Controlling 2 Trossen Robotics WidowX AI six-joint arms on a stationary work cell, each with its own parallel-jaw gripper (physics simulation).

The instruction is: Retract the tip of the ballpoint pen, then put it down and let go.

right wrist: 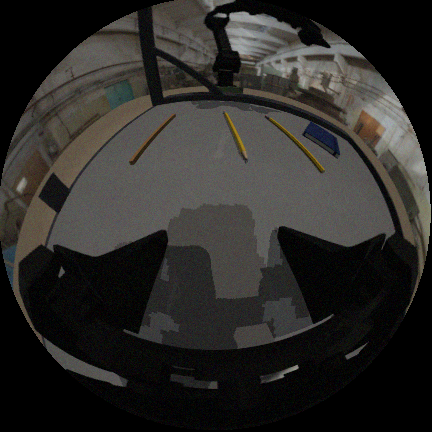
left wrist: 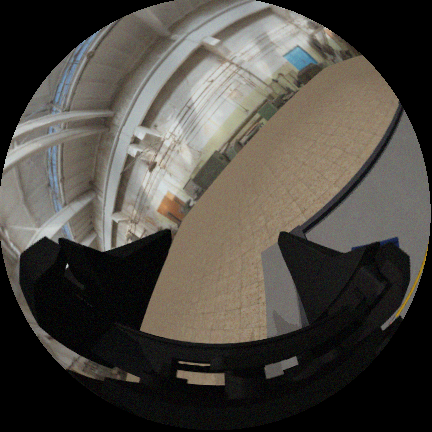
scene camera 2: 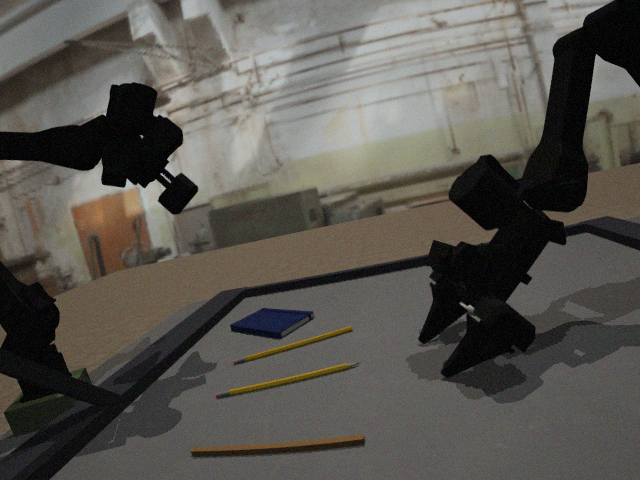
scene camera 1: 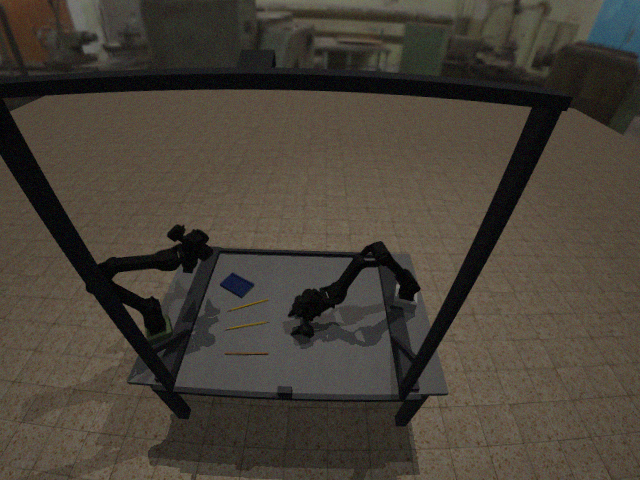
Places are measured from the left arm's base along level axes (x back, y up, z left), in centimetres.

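Where they show: left gripper, between the fingertips: [left wrist: 226,236] [scene camera 2: 162,174]; right gripper, between the fingertips: [right wrist: 223,234] [scene camera 2: 431,357] [scene camera 1: 289,325]; left arm's base, origin of its link: [right wrist: 224,85] [scene camera 1: 157,327]; right arm's base, origin of its link: [scene camera 1: 406,294].
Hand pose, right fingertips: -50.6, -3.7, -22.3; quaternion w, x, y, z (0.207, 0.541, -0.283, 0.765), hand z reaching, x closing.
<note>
Things, the pixels of their top centre, and the offset from my right fingertips, as dx, dy, dz. "pt": a spot on its surface instead. Level surfaces: height alone.
- grey table, height of its surface: dy -0.3
- small pale piece, a spot on its surface: [scene camera 2: 467,307] pt -11.9, +0.6, +6.6
- orange-brown stick, centre of its top: [scene camera 2: 271,445] [right wrist: 156,129] [scene camera 1: 246,353] +21.0, +0.4, -3.9
- blue notebook, centre of its top: [scene camera 2: 270,318] [right wrist: 323,134] [scene camera 1: 236,283] +12.5, +0.9, +32.0
My right gripper [scene camera 1: 291,323] [scene camera 2: 433,358] [right wrist: 223,234] is open, with nothing between its fingertips, low over the middle of the grey table [scene camera 1: 330,377]. The ballpoint pen does not show clearly. In scene camera 2 a small pale piece [scene camera 2: 467,307] shows in the gap by the right gripper's far finger; it may be part of the pen, but I cannot tell, and the gripper hides what lies behind it. My left gripper [scene camera 2: 146,184] [left wrist: 226,236] is open and empty, held high at the table's far left.
Two yellow pencils [scene camera 1: 248,305] [scene camera 2: 289,379] [right wrist: 236,136] lie left of the right gripper in scene camera 1. An orange-brown stick [scene camera 1: 246,353] [scene camera 2: 279,445] [right wrist: 151,140] lies nearer the front. A blue notebook [scene camera 1: 237,285] [scene camera 2: 271,322] [right wrist: 322,138] lies behind the pencils. A dark frame [scene camera 1: 483,242] surrounds the table.
</note>
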